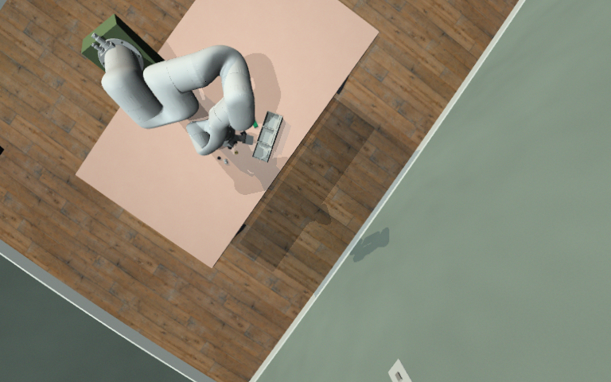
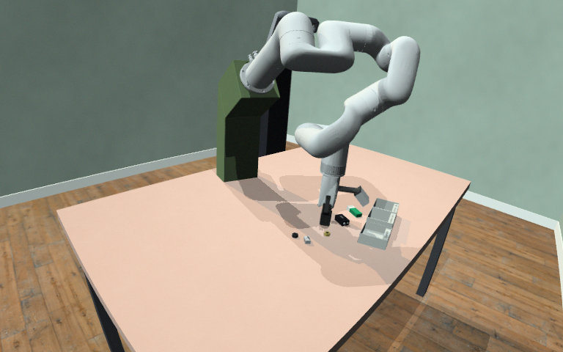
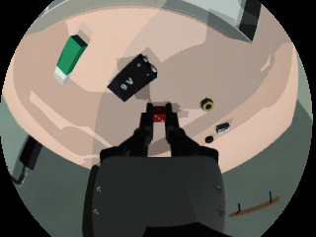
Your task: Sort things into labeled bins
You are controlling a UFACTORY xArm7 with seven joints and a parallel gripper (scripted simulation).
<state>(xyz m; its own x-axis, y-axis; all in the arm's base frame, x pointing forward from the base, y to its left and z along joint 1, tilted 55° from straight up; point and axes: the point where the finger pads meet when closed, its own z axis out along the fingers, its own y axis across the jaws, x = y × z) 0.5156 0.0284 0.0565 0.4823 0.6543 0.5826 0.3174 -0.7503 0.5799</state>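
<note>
Now: the green thing 140 mm to the left of my hand, 20 mm below it and 10 mm ahead of it. Round my hand: black block: 50 mm to the left, 40 mm ahead, 10 mm below; then yellow ring: 50 mm to the right, 50 mm ahead, 20 mm below; then red die: 10 mm below.
</note>
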